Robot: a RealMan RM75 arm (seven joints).
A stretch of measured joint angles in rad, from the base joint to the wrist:
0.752, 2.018, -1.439, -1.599, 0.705, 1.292, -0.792
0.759, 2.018, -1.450, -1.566, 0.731, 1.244, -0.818
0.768, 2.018, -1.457, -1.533, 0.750, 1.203, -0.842
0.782, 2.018, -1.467, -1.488, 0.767, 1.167, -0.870
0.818, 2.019, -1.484, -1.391, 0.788, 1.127, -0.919
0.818, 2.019, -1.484, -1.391, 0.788, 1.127, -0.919
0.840, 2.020, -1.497, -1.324, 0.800, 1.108, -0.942
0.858, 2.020, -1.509, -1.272, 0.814, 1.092, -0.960
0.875, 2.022, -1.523, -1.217, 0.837, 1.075, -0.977
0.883, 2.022, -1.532, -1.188, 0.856, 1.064, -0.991
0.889, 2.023, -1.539, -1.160, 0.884, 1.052, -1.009
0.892, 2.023, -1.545, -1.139, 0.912, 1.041, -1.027
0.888, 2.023, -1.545, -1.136, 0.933, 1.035, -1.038
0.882, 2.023, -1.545, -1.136, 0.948, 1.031, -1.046
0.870, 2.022, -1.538, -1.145, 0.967, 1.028, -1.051
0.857, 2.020, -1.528, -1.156, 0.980, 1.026, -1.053
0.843, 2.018, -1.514, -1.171, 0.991, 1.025, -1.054
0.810, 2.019, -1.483, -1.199, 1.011, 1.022, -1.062
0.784, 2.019, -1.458, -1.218, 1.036, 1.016, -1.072
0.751, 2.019, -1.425, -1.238, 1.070, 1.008, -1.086
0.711, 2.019, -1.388, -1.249, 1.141, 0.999, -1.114
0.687, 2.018, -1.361, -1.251, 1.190, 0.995, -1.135
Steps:
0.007, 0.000, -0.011, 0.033, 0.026, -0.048, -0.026
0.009, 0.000, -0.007, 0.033, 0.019, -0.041, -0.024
0.014, 0.000, -0.010, 0.045, 0.017, -0.036, -0.028
0.036, 0.001, -0.017, 0.097, 0.021, -0.040, -0.049
0.000, 0.000, 0.000, 0.000, 0.000, 0.000, 0.000
0.022, 0.001, -0.013, 0.067, 0.012, -0.019, -0.023
0.018, 0.000, -0.012, 0.052, 0.014, -0.016, -0.018
0.017, 0.002, -0.014, 0.055, 0.023, -0.017, -0.017
0.008, 0.000, -0.009, 0.029, 0.019, -0.011, -0.014
0.006, 0.001, -0.007, 0.028, 0.028, -0.012, -0.018
0.003, 0.000, -0.006, 0.021, 0.028, -0.011, -0.018
-0.004, 0.000, 0.000, 0.003, 0.021, -0.006, -0.011
-0.006, 0.000, 0.000, 0.000, 0.015, -0.004, -0.008
-0.012, -0.001, 0.007, -0.009, 0.019, -0.003, -0.005
-0.013, -0.002, 0.010, -0.011, 0.013, -0.002, -0.002
-0.014, -0.002, 0.014, -0.015, 0.011, -0.001, -0.001
-0.033, 0.001, 0.031, -0.028, 0.020, -0.003, -0.008
-0.026, 0.000, 0.025, -0.019, 0.025, -0.006, -0.010
-0.033, 0.000, 0.033, -0.020, 0.034, -0.008, -0.014
-0.040, 0.000, 0.037, -0.011, 0.071, -0.009, -0.028
-0.024, -0.001, 0.027, -0.002, 0.049, -0.004, -0.021

